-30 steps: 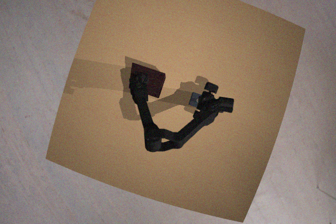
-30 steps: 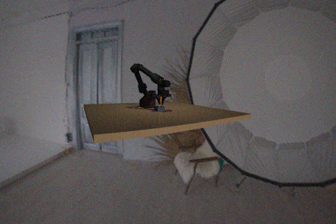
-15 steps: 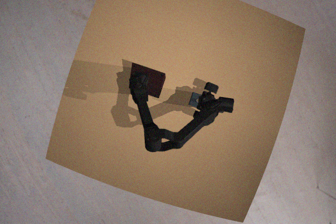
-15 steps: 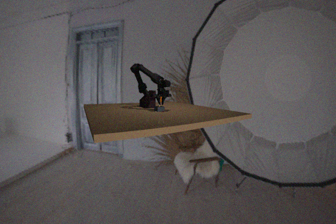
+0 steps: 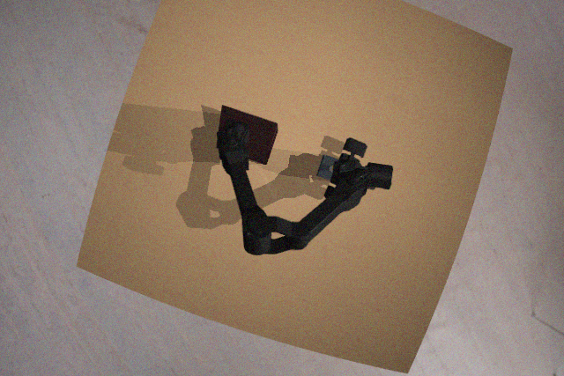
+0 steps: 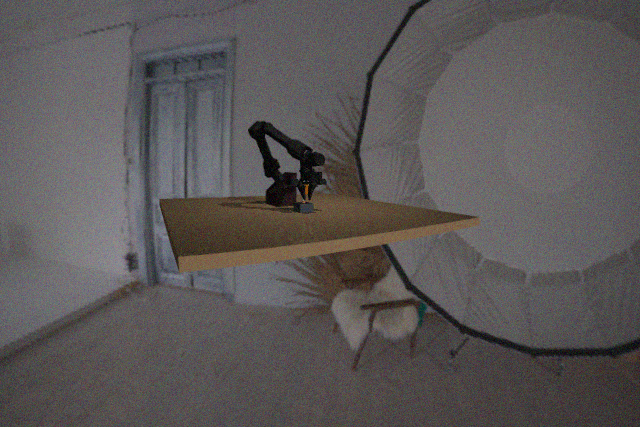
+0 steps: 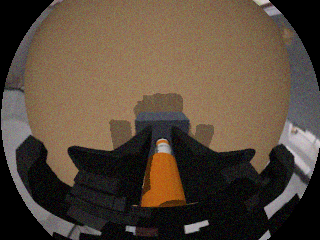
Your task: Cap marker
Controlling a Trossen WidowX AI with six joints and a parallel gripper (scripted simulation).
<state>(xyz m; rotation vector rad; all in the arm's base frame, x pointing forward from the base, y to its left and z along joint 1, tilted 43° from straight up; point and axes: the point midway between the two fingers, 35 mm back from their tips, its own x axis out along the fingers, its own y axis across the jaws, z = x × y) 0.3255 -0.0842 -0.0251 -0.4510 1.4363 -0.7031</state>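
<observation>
The orange cap lies 5 cm above my gripper tip and 2 cm behind it. Also, from my gripper tip: grey holder block 4 cm below, 3 cm behind.
</observation>
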